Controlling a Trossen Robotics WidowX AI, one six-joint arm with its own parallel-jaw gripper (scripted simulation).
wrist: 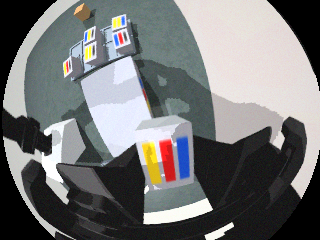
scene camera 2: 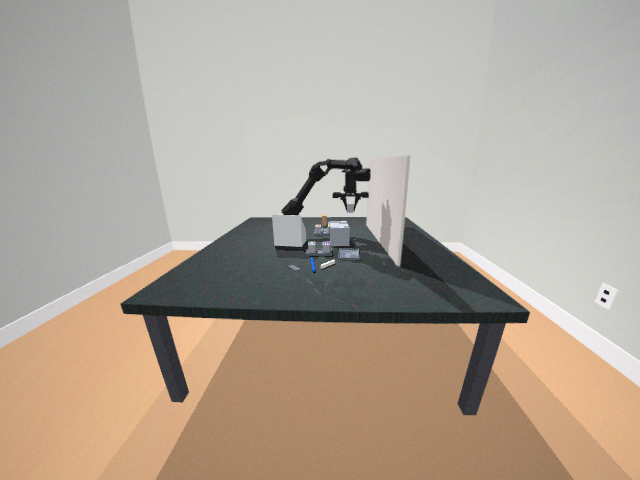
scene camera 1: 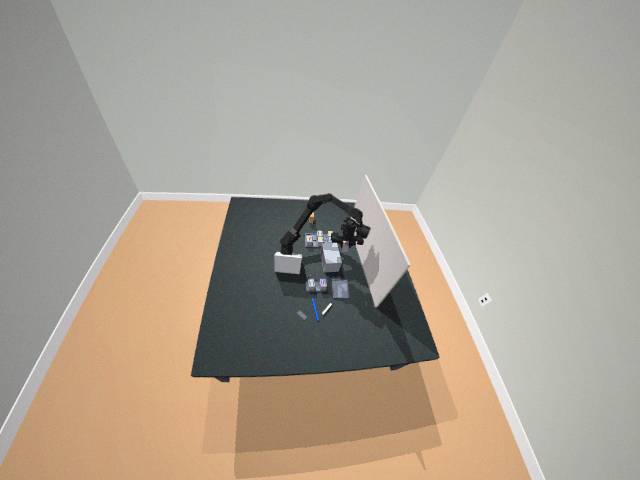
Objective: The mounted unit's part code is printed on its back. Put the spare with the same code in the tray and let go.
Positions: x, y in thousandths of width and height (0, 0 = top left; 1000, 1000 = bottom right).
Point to a tall panel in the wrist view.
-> At 795, 344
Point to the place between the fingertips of my gripper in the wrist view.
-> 508, 585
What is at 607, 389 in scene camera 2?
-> A tall panel.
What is my gripper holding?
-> A grey spare.
